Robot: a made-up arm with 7 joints. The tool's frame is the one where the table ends. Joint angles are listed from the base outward.
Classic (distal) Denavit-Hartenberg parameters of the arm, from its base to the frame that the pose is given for. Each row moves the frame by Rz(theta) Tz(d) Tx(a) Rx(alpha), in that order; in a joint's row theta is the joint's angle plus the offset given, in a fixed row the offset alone. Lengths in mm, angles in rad.
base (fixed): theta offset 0, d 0, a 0, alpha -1.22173
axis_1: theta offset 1.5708, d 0, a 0, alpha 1.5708
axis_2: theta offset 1.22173, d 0, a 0, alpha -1.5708
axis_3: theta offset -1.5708, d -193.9, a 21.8, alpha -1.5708
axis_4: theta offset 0, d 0, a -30.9, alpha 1.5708
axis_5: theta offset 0, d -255.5, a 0, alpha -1.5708
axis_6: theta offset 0, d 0, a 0, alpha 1.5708
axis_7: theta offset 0, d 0, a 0, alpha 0
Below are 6 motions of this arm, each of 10 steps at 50 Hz.
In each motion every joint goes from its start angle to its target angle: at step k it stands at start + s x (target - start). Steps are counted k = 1, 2, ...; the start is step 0. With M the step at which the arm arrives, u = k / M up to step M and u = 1 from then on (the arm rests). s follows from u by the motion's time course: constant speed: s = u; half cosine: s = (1 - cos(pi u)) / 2; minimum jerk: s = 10 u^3 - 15 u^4 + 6 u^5.
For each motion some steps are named. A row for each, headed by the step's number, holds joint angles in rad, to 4 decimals.
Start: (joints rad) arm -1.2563 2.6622 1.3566 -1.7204 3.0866 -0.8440 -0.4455
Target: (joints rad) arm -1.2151 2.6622 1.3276 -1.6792 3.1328 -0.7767 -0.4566
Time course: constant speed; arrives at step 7
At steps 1, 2, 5, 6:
1: -1.2504 2.6622 1.3525 -1.7145 3.0932 -0.8344 -0.4471
2: -1.2445 2.6622 1.3483 -1.7086 3.0998 -0.8248 -0.4487
5: -1.2269 2.6622 1.3359 -1.6910 3.1196 -0.7959 -0.4534
6: -1.2210 2.6622 1.3317 -1.6851 3.1262 -0.7863 -0.4550

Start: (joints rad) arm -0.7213 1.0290 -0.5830 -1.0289 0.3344 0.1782 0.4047
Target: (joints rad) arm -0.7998 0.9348 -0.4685 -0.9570 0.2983 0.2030 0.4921
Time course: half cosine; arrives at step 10
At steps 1, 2, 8, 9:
1: -0.7232 1.0267 -0.5802 -1.0271 0.3335 0.1788 0.4068
2: -0.7288 1.0200 -0.5721 -1.0220 0.3310 0.1806 0.4130
8: -0.7923 0.9438 -0.4794 -0.9639 0.3017 0.2006 0.4838
9: -0.7979 0.9371 -0.4713 -0.9588 0.2992 0.2024 0.4900

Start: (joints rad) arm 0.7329 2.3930 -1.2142 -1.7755 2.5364 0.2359 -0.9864
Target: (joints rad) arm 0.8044 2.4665 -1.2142 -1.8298 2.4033 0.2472 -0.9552
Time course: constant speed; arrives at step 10
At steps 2, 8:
2: 0.7472 2.4077 -1.2142 -1.7864 2.5098 0.2382 -0.9802
8: 0.7901 2.4518 -1.2142 -1.8189 2.4299 0.2449 -0.9614

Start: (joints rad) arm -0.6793 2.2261 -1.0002 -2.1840 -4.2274 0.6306 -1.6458
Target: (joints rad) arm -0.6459 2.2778 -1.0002 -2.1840 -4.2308 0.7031 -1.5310
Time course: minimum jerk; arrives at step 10
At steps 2, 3, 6, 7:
2: -0.6774 2.2291 -1.0002 -2.1840 -4.2276 0.6348 -1.6392
3: -0.6739 2.2345 -1.0002 -2.1840 -4.2280 0.6424 -1.6271
6: -0.6565 2.2614 -1.0002 -2.1840 -4.2297 0.6801 -1.5674
7: -0.6513 2.2694 -1.0002 -2.1840 -4.2302 0.6913 -1.5497

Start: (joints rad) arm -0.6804 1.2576 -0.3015 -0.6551 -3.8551 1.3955 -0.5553
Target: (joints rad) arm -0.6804 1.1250 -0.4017 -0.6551 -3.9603 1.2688 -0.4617
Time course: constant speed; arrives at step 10
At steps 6, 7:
6: -0.6804 1.1780 -0.3616 -0.6551 -3.9182 1.3195 -0.4991
7: -0.6804 1.1648 -0.3716 -0.6551 -3.9287 1.3068 -0.4898

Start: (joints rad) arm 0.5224 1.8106 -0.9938 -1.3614 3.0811 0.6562 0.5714
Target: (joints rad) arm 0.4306 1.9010 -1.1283 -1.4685 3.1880 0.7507 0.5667
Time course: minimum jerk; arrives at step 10
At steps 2, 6, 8, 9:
2: 0.5171 1.8158 -1.0016 -1.3676 3.0873 0.6617 0.5711
6: 0.4597 1.8723 -1.0856 -1.4345 3.1541 0.7207 0.5682
8: 0.4359 1.8958 -1.1205 -1.4623 3.1818 0.7452 0.5670
9: 0.4314 1.9002 -1.1271 -1.4676 3.1871 0.7499 0.5667

